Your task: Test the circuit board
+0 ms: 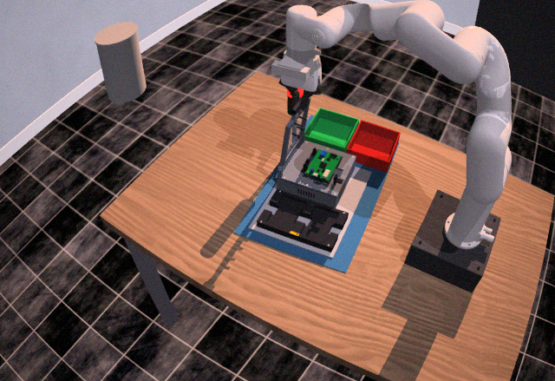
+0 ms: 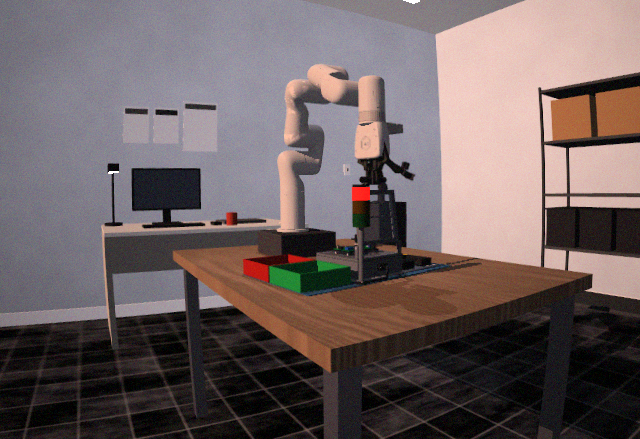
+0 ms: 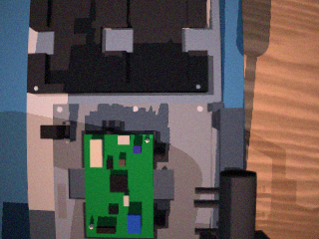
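Right now the green circuit board is 20 cm below my hand, 8 cm behind it and 1 cm to the right of it. Also, from my hand: black block 19 cm below, 14 cm behind, 4 cm to the left; then green bin 26 cm below, 20 cm to the right, 1 cm behind; then clear lid 9 cm below, 1 cm ahead.
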